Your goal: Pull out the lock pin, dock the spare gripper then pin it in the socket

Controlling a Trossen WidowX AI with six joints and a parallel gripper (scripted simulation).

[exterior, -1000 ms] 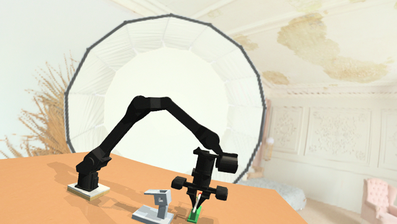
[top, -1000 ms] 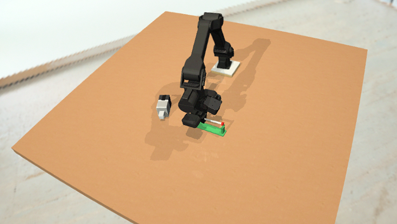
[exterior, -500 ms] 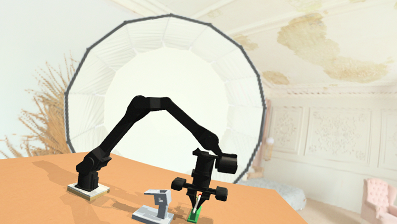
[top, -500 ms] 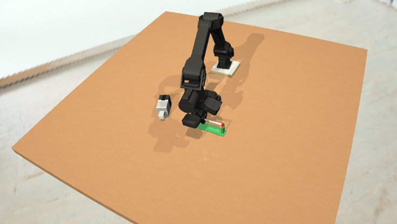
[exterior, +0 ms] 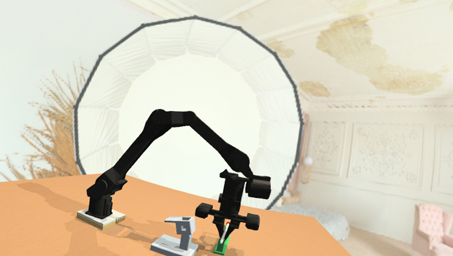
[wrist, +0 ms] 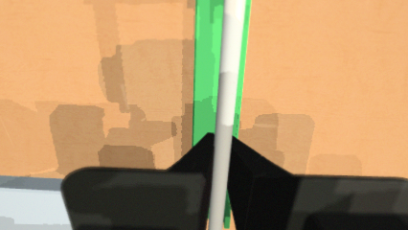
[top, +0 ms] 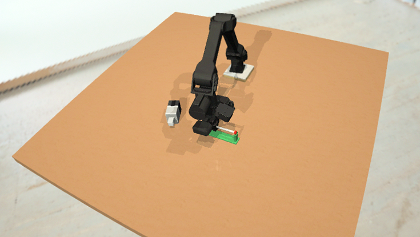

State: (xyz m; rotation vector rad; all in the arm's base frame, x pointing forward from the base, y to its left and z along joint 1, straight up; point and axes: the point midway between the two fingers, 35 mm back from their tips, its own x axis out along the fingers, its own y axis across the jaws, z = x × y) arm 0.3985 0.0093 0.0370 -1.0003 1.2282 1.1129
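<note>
The green pin rest is 2 cm to the left of my gripper tip. From my gripper tip the other things lie so: spare gripper 4 cm behind, 19 cm to the right; grey mount 12 cm behind, 7 cm to the right, 3 cm above.
</note>
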